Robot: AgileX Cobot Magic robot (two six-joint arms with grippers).
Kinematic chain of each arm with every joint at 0, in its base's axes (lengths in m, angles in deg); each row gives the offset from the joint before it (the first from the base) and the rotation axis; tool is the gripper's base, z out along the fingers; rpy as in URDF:
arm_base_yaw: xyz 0 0 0.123 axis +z
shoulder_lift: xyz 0 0 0 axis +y
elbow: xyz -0.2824 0 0.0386 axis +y
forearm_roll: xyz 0.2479 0 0.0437 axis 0.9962 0 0.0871
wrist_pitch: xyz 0 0 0 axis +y
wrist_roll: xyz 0.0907 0 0.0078 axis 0.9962 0 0.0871
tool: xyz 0 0 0 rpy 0 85 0
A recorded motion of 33 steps. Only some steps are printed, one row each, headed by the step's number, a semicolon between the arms.
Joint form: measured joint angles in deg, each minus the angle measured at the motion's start. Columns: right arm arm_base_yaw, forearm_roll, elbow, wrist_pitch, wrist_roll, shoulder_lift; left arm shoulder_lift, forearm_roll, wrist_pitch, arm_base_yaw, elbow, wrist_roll.
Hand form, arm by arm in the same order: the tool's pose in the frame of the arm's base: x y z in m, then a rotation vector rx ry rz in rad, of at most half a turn. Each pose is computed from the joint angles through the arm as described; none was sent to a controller.
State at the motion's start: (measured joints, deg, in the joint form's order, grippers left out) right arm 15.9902 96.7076 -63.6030 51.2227 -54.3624 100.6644; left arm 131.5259 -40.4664 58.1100 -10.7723 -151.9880 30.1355
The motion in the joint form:
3: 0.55 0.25 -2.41 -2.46 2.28 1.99; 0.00 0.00 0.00 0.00 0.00 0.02
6: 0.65 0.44 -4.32 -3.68 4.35 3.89; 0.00 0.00 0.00 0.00 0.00 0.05
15: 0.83 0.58 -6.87 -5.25 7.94 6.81; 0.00 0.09 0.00 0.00 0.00 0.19
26: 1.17 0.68 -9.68 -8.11 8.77 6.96; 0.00 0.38 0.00 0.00 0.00 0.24
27: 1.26 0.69 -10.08 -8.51 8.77 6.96; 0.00 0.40 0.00 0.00 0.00 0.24
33: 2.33 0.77 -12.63 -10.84 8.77 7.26; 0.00 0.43 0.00 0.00 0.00 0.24
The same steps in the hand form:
3: 0.3448 0.1734 0.2528 -0.0137 2.1832 1.5262; 0.4835 -0.1431 0.4039 0.6515 1.8800 -0.6393
6: 0.3545 0.1756 0.2487 0.0428 2.1951 1.5266; 0.4835 -0.1431 0.4039 0.6520 1.8798 -0.6390
15: 0.3678 0.1791 0.2400 0.1361 2.2202 1.5340; 0.4835 -0.1430 0.4038 0.6545 1.8792 -0.6356
26: 0.3768 0.1810 0.2512 0.1537 2.1819 1.4982; 0.4837 -0.1427 0.4036 0.6562 1.8804 -0.6292
27: 0.3778 0.1815 0.2529 0.1528 2.1758 1.4927; 0.4837 -0.1427 0.4036 0.6563 1.8806 -0.6288
33: 0.3830 0.1885 0.2625 0.1402 2.1438 1.4672; 0.4837 -0.1427 0.4036 0.6564 1.8807 -0.6282

